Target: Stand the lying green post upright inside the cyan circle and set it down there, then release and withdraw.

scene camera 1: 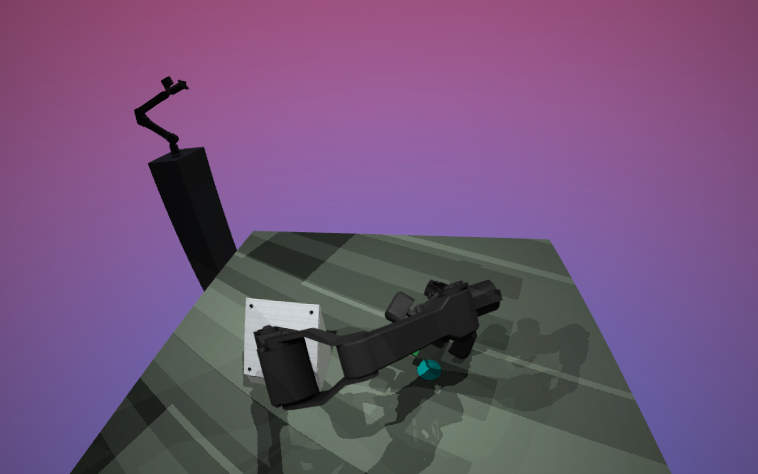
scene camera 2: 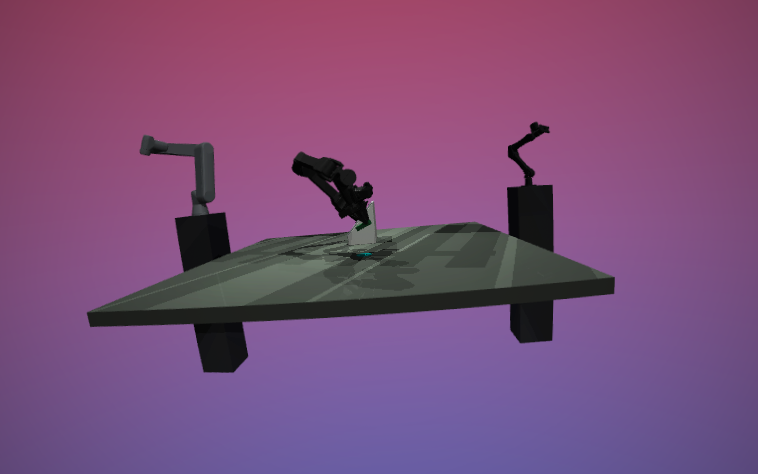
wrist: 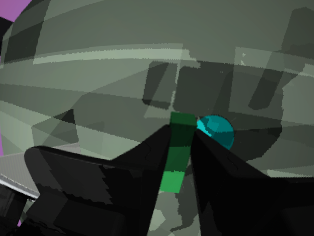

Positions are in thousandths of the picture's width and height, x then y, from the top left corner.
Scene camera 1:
my gripper: 560,704
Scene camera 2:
my gripper: 485,469
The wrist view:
my gripper: 575,561
green post: 584,536, held by my gripper
cyan circle: 696,544
